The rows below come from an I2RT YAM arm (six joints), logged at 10 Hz.
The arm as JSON. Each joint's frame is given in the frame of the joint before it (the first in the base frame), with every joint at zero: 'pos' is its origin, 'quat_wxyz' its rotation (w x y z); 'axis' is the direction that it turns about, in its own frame. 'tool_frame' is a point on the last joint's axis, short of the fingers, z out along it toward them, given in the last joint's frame.
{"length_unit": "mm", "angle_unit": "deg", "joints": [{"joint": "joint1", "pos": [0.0, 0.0, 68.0], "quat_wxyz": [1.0, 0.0, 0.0, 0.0], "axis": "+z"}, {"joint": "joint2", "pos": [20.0, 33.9, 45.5], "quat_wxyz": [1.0, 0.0, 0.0, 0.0], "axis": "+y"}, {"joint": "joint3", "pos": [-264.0, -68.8, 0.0], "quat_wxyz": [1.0, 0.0, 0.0, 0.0], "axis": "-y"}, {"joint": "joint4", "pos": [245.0, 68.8, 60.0], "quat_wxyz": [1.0, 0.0, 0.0, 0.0], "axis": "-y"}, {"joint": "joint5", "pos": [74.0, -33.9, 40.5], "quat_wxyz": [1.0, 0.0, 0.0, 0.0], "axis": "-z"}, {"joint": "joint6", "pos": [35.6, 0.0, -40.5], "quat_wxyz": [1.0, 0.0, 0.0, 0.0], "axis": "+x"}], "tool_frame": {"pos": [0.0, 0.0, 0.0], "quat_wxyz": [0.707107, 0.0, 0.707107, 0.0]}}
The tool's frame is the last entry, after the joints.
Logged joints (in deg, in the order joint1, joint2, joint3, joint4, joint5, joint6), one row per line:
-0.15, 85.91, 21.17, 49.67, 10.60, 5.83
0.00, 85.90, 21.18, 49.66, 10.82, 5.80
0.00, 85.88, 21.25, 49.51, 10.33, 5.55
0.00, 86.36, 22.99, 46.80, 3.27, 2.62
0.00, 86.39, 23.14, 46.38, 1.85, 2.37
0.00, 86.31, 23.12, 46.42, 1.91, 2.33
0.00, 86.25, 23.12, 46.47, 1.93, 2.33
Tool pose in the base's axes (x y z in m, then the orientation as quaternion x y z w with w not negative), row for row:
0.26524, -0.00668, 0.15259, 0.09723, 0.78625, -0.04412, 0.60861
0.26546, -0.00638, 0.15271, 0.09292, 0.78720, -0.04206, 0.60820
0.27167, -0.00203, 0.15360, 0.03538, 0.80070, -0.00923, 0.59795
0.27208, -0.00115, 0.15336, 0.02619, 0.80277, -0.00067, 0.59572
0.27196, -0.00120, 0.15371, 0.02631, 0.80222, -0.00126, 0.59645
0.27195, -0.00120, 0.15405, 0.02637, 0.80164, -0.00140, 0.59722
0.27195, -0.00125, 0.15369, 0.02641, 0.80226, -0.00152, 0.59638
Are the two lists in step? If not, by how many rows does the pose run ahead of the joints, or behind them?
The pose runs 1 row ahead of the joints: the pose in row i belongs to the joints in row i + 1.
